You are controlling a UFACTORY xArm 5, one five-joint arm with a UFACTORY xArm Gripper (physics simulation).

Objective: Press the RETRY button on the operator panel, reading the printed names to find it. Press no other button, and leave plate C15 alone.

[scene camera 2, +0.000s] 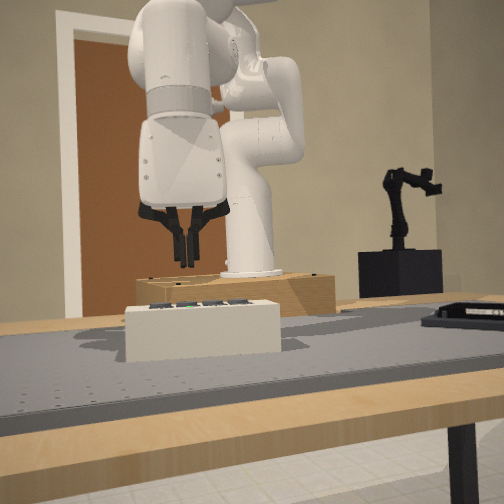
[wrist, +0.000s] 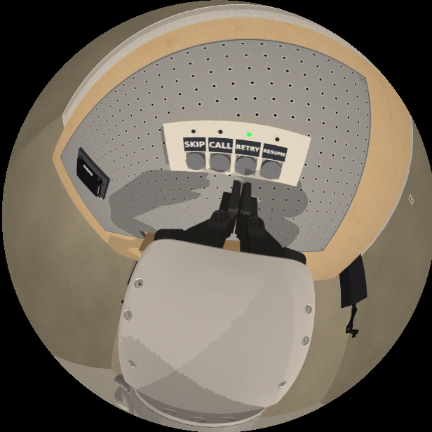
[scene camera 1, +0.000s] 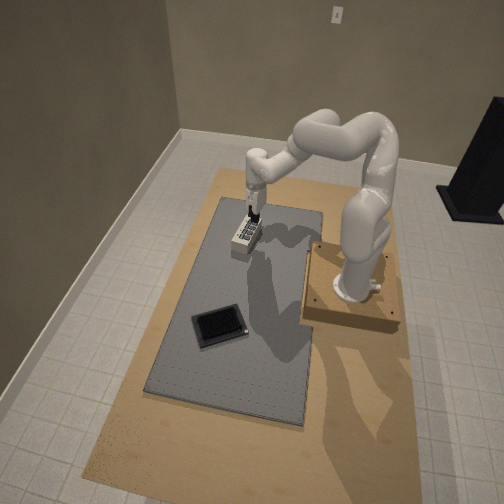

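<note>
The operator panel (scene camera 1: pixel 241 245) (scene camera 2: pixel 202 332) (wrist: pixel 175 133) is a pale box on the grey board. In the wrist view its round grey buttons read SKIP (wrist: pixel 195 161), CALL (wrist: pixel 220 162), RETRY (wrist: pixel 245 165) and RESUME (wrist: pixel 271 169). The light (wrist: pixel 249 134) above RETRY glows green; the other three lights are dark. My gripper (scene camera 2: pixel 187 266) (wrist: pixel 239 193) is shut and empty. Its fingertips hang above the panel, clear of the buttons in scene camera 2. Plate C15 may be the dark plate (scene camera 1: pixel 219 324) (wrist: pixel 92 173); its label is not readable.
The grey perforated board (scene camera 1: pixel 215 385) (scene camera 2: pixel 350 345) (wrist: pixel 330 100) lies on the wooden table (scene camera 1: pixel 225 455) (scene camera 2: pixel 300 415). The arm stands on a wooden base block (scene camera 1: pixel 350 318) (scene camera 2: pixel 250 295). Beyond the table, a small black arm (scene camera 2: pixel 396 210) stands on a black pedestal (scene camera 2: pixel 400 275).
</note>
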